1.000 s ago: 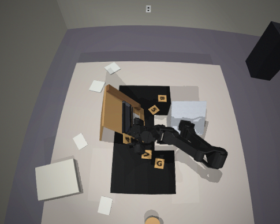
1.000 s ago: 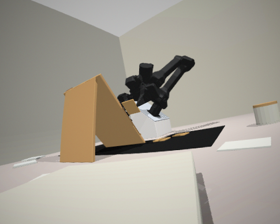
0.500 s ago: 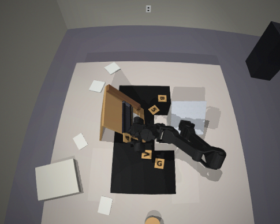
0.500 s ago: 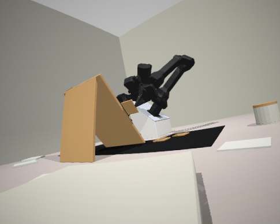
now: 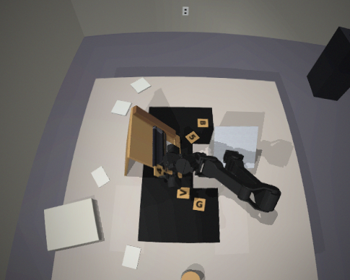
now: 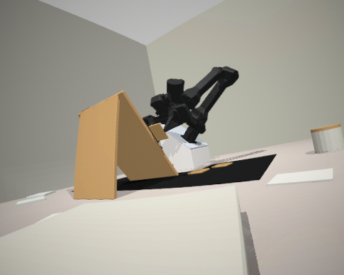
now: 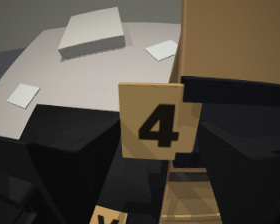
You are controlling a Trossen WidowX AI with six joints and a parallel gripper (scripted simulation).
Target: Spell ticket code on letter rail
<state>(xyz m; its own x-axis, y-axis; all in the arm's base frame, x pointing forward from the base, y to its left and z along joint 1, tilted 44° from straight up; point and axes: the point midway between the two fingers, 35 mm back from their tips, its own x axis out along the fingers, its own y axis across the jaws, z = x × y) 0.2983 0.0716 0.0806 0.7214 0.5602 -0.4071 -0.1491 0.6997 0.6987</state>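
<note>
Right now my gripper tip is 15 cm to the left of the white ticket, 8 cm above it and 3 cm past it. Round my gripper tip: black mat (16 cm below, 12 cm behind, 10 cm to the right); then tile marked 4 (right at my gripper tip); then v tile (15 cm below, 12 cm behind, 5 cm to the left).
</note>
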